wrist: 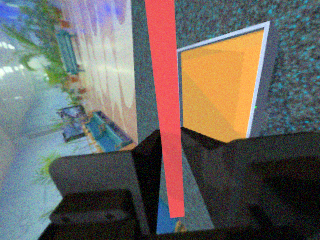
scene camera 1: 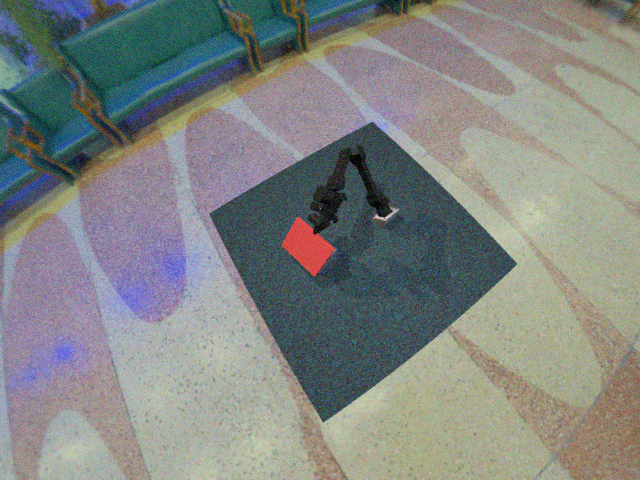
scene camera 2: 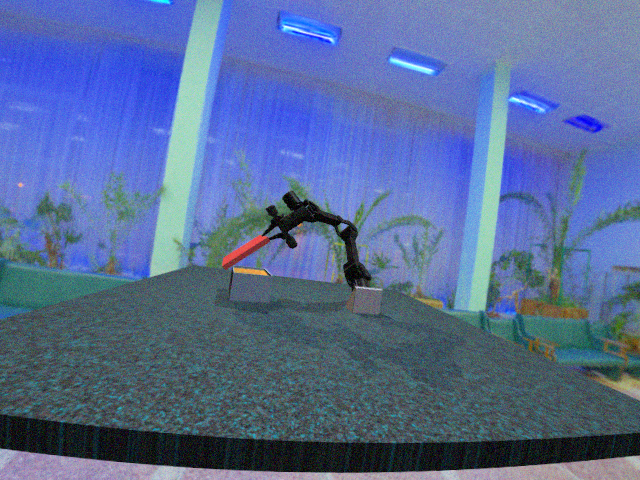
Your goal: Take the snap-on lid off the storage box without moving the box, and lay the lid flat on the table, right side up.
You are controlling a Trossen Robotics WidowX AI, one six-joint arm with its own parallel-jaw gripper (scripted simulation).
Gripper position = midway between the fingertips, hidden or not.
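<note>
There is a red lid [scene camera 1: 312, 251], and my gripper [scene camera 2: 263, 238] is carrying it. The wrist view shows my gripper [wrist: 170, 132] too.
</note>
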